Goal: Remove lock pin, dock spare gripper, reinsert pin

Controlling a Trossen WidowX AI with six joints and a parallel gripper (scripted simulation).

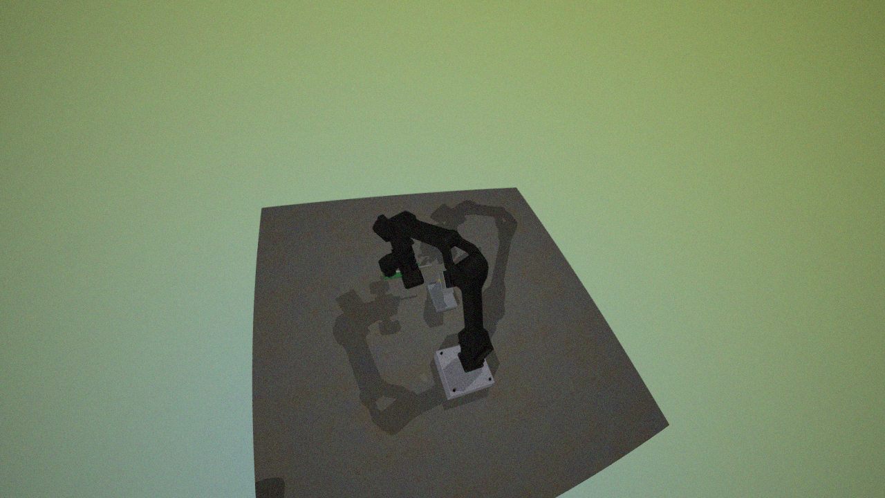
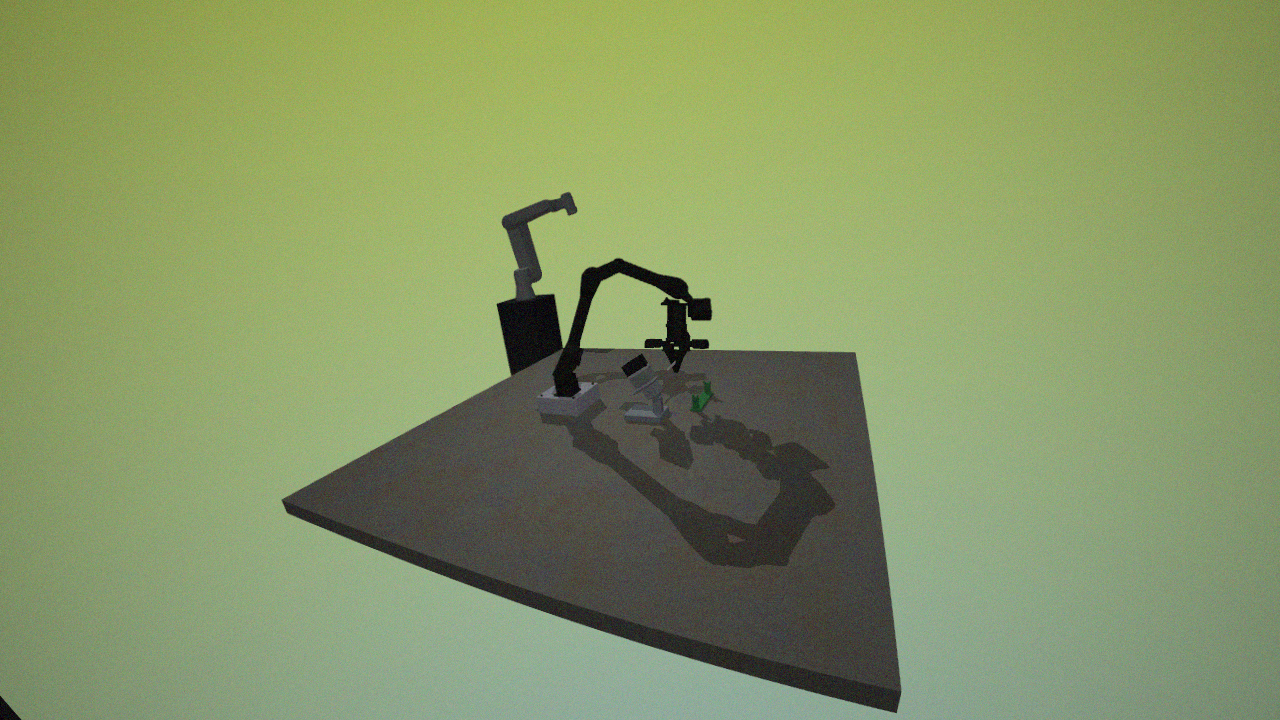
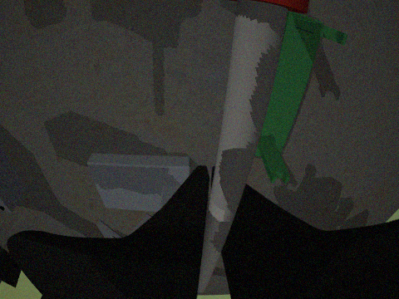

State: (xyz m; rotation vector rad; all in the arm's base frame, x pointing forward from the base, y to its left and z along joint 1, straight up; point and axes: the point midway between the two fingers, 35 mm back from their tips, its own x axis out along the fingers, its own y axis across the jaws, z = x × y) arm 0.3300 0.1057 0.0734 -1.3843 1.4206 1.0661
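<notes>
The socket is 50 mm behind my gripper tip, 110 mm to the right of it and 40 mm below it. Round my gripper tip: green cradle (70 mm ahead, 10 mm to the left, 70 mm below); then spare gripper (60 mm behind, 110 mm to the right, 30 mm above).
</notes>
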